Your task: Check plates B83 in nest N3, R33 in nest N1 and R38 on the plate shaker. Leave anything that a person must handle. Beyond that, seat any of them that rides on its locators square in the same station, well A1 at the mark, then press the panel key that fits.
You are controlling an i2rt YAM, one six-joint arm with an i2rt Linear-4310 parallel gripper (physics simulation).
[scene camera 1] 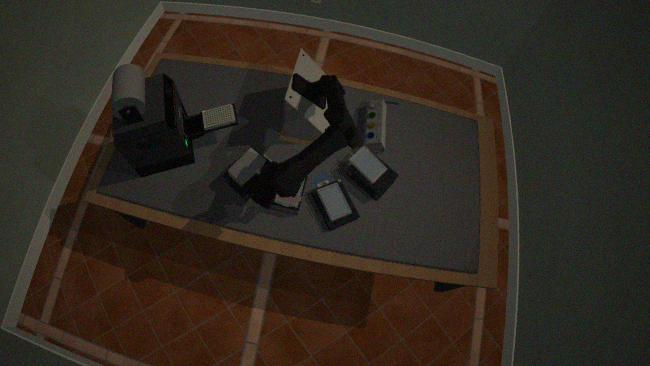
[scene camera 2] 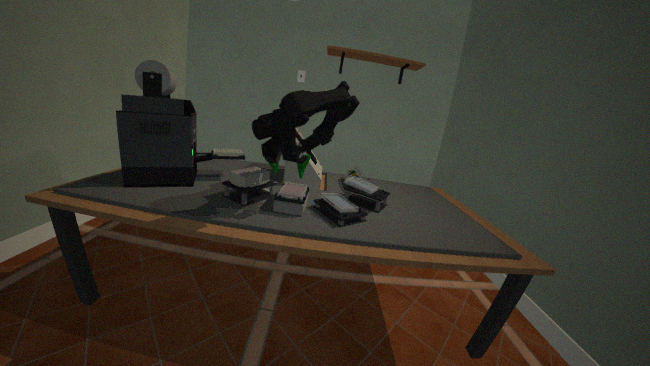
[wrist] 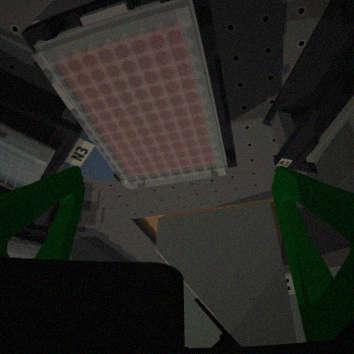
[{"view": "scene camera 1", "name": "pale blue plate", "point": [331, 196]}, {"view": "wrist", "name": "my gripper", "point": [177, 176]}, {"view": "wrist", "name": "pale blue plate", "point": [31, 156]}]
